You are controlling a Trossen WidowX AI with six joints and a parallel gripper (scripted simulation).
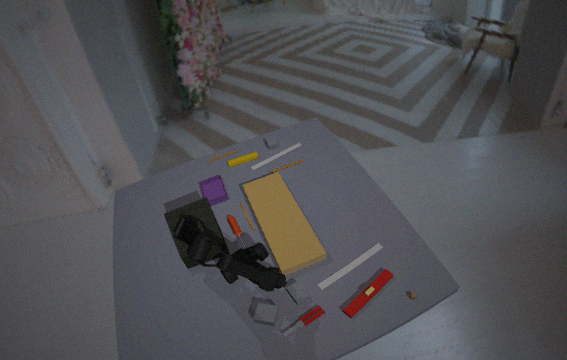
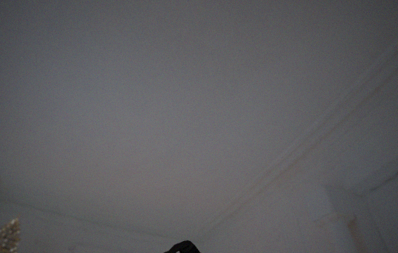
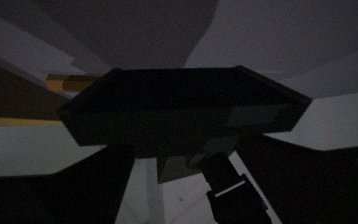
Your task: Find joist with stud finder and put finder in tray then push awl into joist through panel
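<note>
Right now the stud finder is 1 cm to the left of my gripper tip, 1 cm below it and 1 cm ahead of it. Round my gripper tip: purple tray 46 cm to the left, 5 cm below, 2 cm behind; then red level 40 cm ahead, 33 cm to the right, 5 cm below; then yellow bar 63 cm to the left, 17 cm ahead, 5 cm below.
</note>
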